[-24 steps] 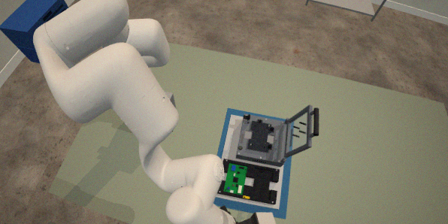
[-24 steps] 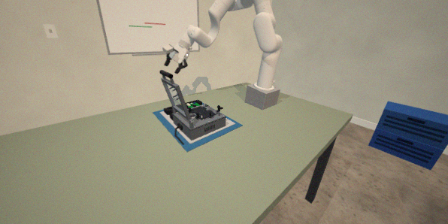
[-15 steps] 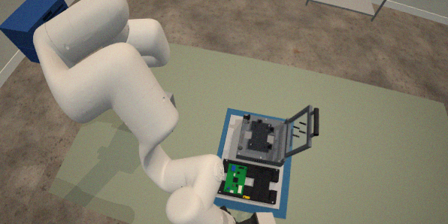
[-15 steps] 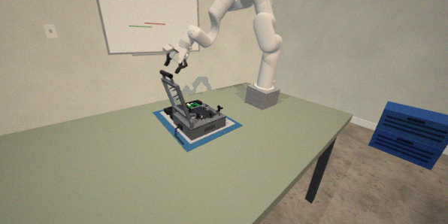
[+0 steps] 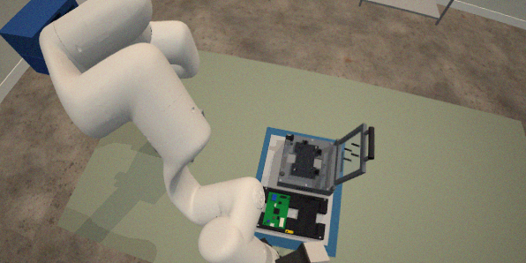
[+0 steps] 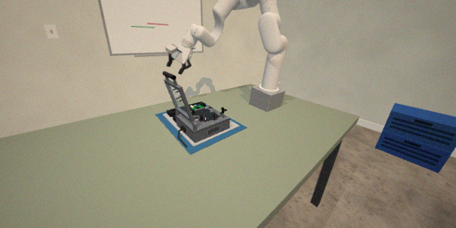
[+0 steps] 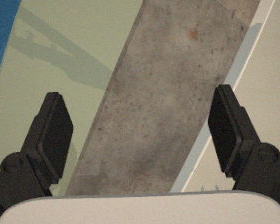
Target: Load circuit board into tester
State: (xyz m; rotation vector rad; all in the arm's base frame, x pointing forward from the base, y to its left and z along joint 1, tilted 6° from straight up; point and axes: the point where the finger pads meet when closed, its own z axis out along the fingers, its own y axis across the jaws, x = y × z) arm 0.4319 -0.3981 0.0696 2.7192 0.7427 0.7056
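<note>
My hand is 4 cm past the green circuit board, 20 cm to the right of it and 20 cm above it. The rest, counted from my hand: tester lid (14 cm ahead, 37 cm to the left, 4 cm below); then latch hook (4 cm behind, 43 cm to the left, 13 cm below).
</note>
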